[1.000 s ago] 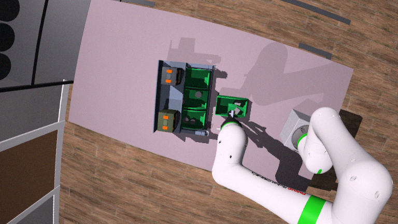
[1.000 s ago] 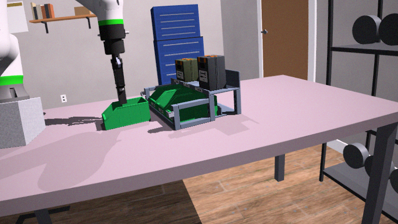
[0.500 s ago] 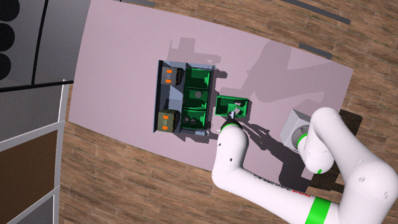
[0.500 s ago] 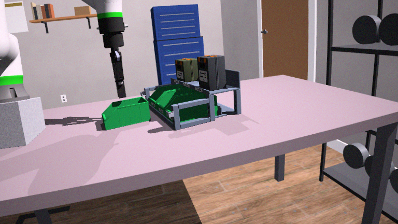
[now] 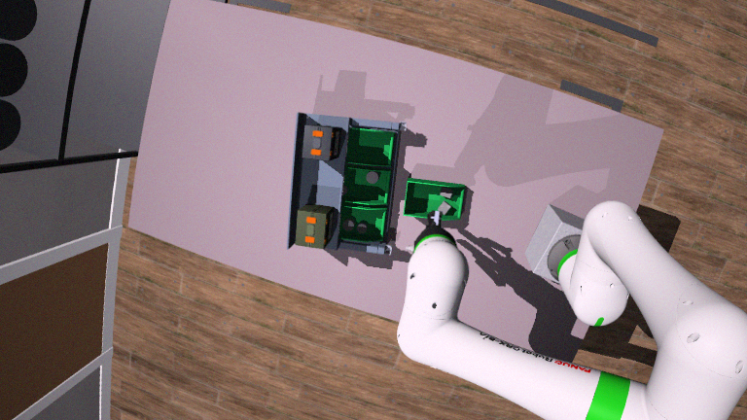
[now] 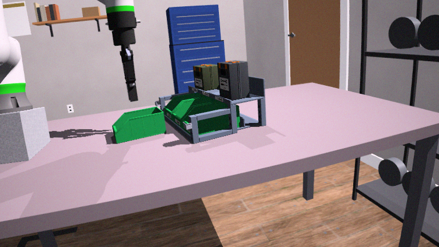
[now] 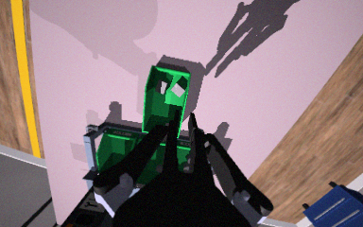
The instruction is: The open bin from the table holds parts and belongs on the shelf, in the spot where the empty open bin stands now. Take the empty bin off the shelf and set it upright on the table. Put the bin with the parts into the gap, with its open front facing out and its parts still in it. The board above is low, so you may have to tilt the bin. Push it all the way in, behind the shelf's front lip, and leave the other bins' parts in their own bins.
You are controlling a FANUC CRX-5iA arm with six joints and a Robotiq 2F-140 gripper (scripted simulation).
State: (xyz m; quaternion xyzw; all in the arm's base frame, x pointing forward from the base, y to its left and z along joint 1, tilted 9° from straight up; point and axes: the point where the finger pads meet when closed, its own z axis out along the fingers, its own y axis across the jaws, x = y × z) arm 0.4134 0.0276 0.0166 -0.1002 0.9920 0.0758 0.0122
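My hand is 200 mm short of the round part, 130 mm above it and 50 mm to the left of it. From my hand the other things lie so: grey shelf: 250 mm ahead, 80 mm below, 20 mm to the right; then dark grey box: 340 mm ahead, 120 mm to the right, 20 mm above.
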